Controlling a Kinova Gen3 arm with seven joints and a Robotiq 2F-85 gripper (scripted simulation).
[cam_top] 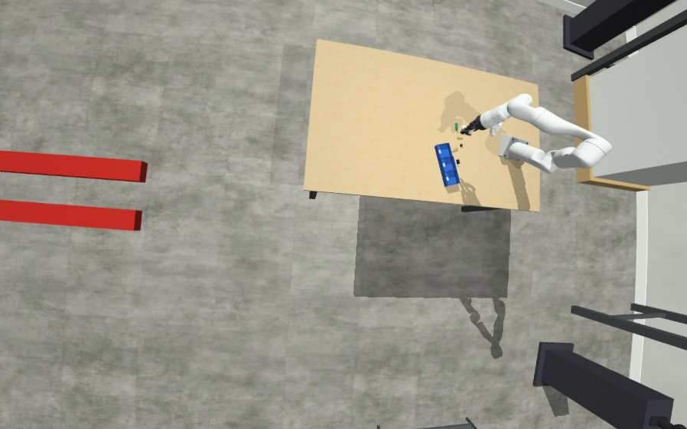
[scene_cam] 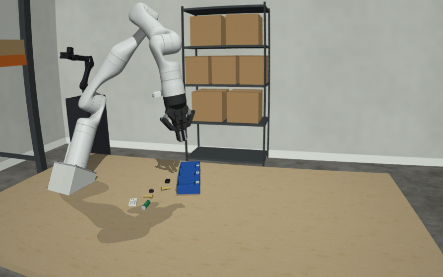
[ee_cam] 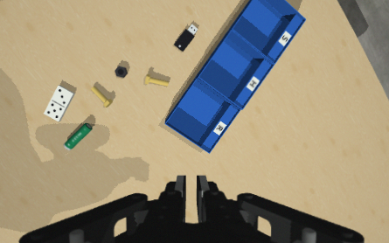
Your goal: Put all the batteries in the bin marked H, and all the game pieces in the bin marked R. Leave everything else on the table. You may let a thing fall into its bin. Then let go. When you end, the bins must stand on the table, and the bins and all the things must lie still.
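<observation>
The blue three-part bin lies 40 mm behind my hand, 130 mm to the left of it and 200 mm below it. From my hand the other things lie so: green battery 80 mm behind, 130 mm to the right, 210 mm below; then black nut 130 mm behind, 20 mm to the right, 210 mm below; then black piece 120 mm behind, 100 mm to the left, 220 mm below.
</observation>
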